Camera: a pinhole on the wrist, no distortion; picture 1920 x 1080 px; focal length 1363.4 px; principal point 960.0 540.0 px. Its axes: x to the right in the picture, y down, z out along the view. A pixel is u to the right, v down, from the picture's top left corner.
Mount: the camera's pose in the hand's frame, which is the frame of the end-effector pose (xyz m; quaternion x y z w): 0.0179 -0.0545 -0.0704 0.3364 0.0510 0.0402 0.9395
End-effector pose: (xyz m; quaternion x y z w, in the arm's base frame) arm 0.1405 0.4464 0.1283 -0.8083 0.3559 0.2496 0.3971
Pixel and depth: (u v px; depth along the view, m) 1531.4 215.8 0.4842
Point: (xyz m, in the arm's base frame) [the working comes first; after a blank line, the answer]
In the camera's frame: 0.2029 -0.1151 0.4842

0.6196 0.6986 0.0111
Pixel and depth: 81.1 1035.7 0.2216
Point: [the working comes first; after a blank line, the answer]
In the camera's frame: -0.1429 0.0806 0.2216

0.1729 0.6795 0.1750
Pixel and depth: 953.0 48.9 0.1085
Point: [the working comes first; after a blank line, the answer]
In the camera's frame: -0.0006 -0.0391 0.1085

0.2802 0.4904 0.1837
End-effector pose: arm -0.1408 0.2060 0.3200 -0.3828 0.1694 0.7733 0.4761
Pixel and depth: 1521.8 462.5 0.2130
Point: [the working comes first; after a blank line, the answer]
In the camera's frame: 0.0878 -0.0121 0.2130

-0.0456 0.4276 0.2918
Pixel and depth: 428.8 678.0 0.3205
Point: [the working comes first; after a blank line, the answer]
In the camera's frame: -0.1249 0.0324 0.3205

-0.0002 0.4129 0.5294
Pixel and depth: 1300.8 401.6 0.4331
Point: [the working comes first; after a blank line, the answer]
In the camera's frame: 0.1083 -0.0440 0.4331

0.0175 0.6281 0.3673
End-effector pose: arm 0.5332 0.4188 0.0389 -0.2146 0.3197 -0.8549 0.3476
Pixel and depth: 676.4 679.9 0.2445
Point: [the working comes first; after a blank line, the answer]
In the camera's frame: -0.0509 0.0251 0.2445

0.5274 0.4746 0.2699
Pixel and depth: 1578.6 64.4 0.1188
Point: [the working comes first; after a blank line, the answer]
In the camera's frame: 0.0539 -0.0414 0.1188

0.3985 0.4442 0.1531
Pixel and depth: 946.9 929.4 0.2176
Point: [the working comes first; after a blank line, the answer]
In the camera's frame: -0.0021 0.0621 0.2176

0.5214 0.4148 0.2406
